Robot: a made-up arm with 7 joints. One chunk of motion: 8 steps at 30 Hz.
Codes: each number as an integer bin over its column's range. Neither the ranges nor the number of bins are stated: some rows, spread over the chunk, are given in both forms.
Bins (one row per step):
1: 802 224 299 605 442 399 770
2: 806 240 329 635 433 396 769
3: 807 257 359 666 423 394 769
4: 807 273 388 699 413 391 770
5: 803 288 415 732 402 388 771
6: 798 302 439 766 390 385 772
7: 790 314 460 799 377 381 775
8: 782 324 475 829 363 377 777
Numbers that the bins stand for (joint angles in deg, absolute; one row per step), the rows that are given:
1: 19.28 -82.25 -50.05 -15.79 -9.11 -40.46 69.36
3: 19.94 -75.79 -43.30 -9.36 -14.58 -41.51 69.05
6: 18.75 -66.99 -34.31 1.20 -24.08 -43.38 69.97
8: 16.64 -62.69 -30.26 7.85 -31.85 -45.05 71.49
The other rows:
2: 19.81 -79.12 -46.67 -12.63 -11.70 -41.09 69.05
4: 19.94 -72.67 -40.04 -5.87 -17.46 -42.13 69.36
5: 19.41 -69.73 -37.00 -2.39 -20.62 -42.76 69.66
7: 17.70 -64.65 -31.95 4.68 -27.82 -44.22 70.88

